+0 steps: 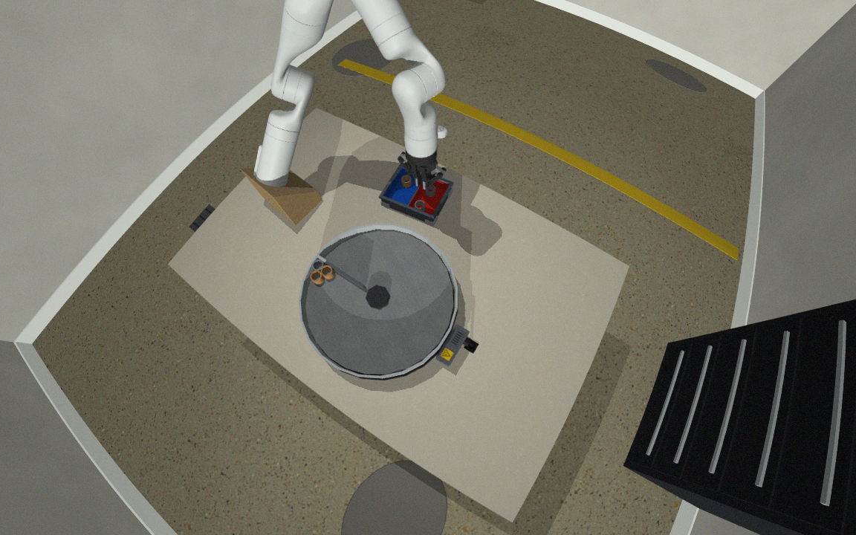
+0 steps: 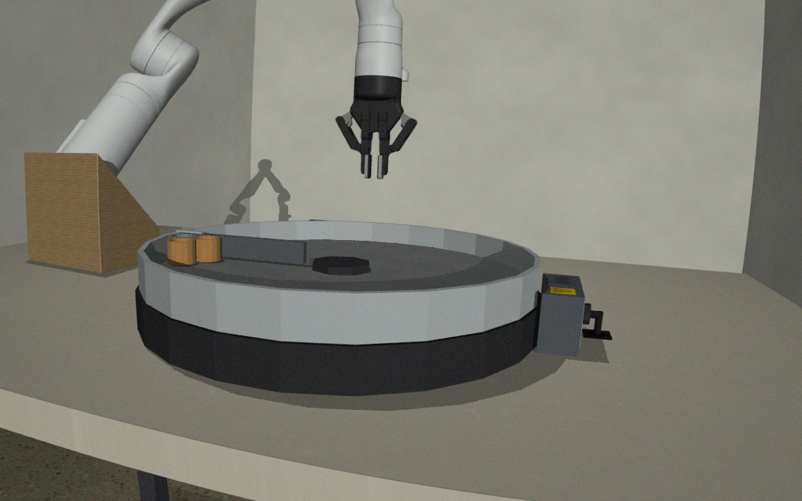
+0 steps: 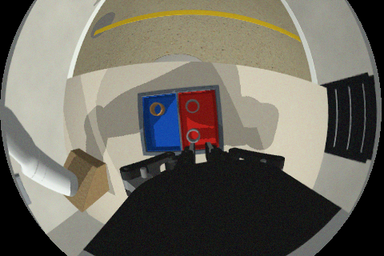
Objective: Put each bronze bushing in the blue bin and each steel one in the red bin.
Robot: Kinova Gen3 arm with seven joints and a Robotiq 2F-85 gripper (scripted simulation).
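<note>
Right now my hand is 4 cm short of the grey turntable, 32 cm to the left of it and 10 cm above it.
</note>
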